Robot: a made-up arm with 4 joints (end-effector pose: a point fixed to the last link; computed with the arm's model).
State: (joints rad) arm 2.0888 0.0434 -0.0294 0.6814
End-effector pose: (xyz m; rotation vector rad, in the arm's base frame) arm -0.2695 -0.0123 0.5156 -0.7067 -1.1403 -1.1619
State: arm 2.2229 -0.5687 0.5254 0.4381
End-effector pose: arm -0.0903 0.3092 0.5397 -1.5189 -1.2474 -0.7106
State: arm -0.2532 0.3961 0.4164 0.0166
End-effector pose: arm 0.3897 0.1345 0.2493 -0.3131 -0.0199 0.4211
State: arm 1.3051 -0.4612 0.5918 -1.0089
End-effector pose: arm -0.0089 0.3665 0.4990 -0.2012 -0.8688 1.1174
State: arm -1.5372 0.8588 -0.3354 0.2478
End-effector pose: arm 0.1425 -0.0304 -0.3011 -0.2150 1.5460 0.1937
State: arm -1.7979 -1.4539 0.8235 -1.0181
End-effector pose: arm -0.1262 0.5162 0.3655 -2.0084 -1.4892 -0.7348
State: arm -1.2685 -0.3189 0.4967 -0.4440
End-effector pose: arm 0.0500 0.5176 -0.0825 0.8649 1.1509 1.2766
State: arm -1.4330 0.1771 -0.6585 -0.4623
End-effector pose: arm -0.0370 0.1366 -0.3382 0.4810 1.8695 0.0154
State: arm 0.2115 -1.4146 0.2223 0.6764
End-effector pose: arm -0.0156 0.4887 -0.2163 -1.0553 0.4427 1.6435
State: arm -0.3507 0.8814 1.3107 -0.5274
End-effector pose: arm 0.1539 0.2405 0.4713 -0.4970 -0.7265 0.7899
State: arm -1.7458 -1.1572 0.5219 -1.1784
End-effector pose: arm -0.2180 0.5641 0.1984 -1.9832 -2.0110 -0.6471
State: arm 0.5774 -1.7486 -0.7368 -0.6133
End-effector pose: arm 0.0668 0.2802 -0.3202 -0.1220 1.3998 0.5624
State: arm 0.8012 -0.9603 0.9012 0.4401
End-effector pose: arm 0.1458 0.5322 0.1706 -1.2223 -0.6232 1.0553
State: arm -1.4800 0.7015 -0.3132 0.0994
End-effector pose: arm 0.1435 0.0323 -0.3117 -0.0512 1.5152 0.2541
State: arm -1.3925 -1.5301 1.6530 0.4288
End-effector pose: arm -0.0711 0.4000 0.4708 1.5904 -0.1248 1.8131
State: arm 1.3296 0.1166 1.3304 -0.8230
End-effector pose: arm -0.2437 0.4155 0.3609 -1.1802 -1.4470 0.9209
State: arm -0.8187 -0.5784 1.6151 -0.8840
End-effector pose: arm 0.0055 0.4037 0.3812 1.3100 -0.0255 2.0705
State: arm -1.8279 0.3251 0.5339 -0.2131
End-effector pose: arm 0.0702 0.4045 -0.2401 0.4942 1.2813 1.0828
